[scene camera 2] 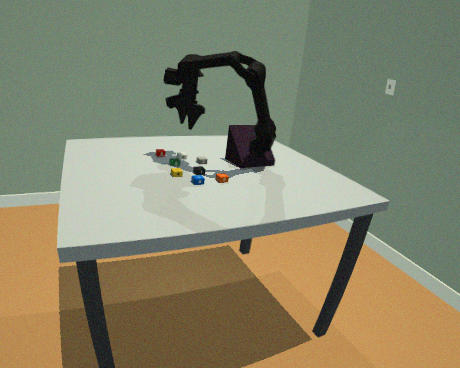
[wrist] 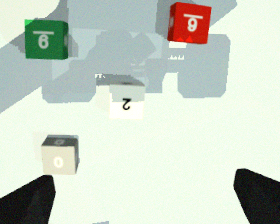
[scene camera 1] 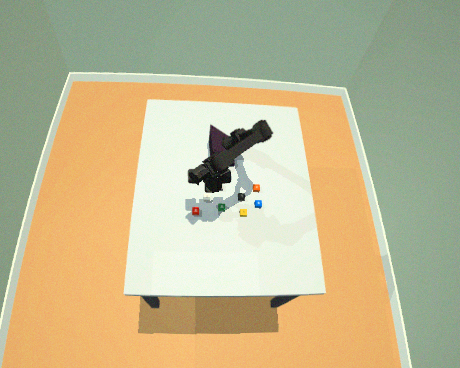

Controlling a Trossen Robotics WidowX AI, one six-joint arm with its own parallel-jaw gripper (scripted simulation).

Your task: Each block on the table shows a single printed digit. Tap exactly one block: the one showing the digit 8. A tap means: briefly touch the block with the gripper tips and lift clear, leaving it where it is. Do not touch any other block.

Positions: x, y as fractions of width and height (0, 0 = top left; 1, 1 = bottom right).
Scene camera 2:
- my gripper: 0.40, 0.34
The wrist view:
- my gripper: 0.52, 0.81
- red block: 0.65, 0.13
